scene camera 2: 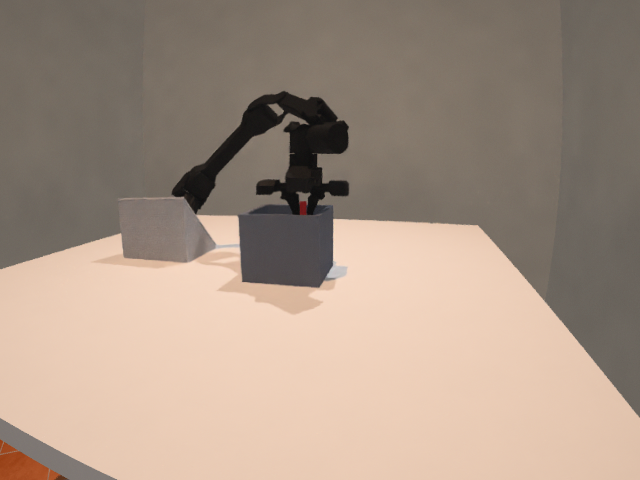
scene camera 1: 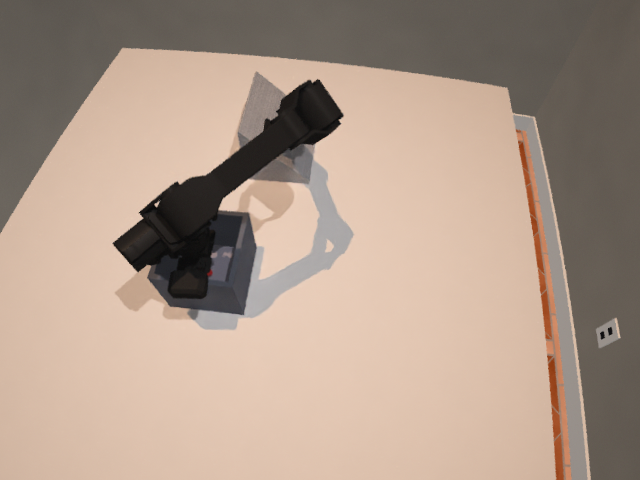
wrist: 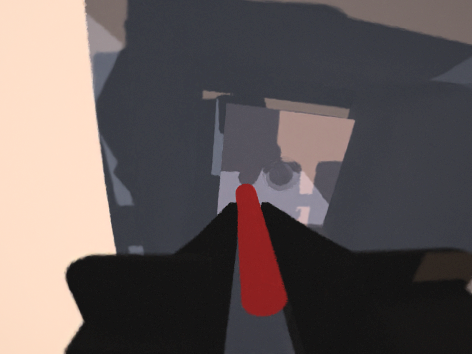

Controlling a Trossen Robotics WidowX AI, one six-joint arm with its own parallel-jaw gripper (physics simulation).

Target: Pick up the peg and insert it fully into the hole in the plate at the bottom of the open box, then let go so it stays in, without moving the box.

Path:
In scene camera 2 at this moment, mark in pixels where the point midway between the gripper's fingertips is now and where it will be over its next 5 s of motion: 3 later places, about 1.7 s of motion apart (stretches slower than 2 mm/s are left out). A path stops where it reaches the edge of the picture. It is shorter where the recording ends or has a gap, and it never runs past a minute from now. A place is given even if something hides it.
My gripper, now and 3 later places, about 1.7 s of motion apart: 303,228; 304,236; 290,237; 290,241

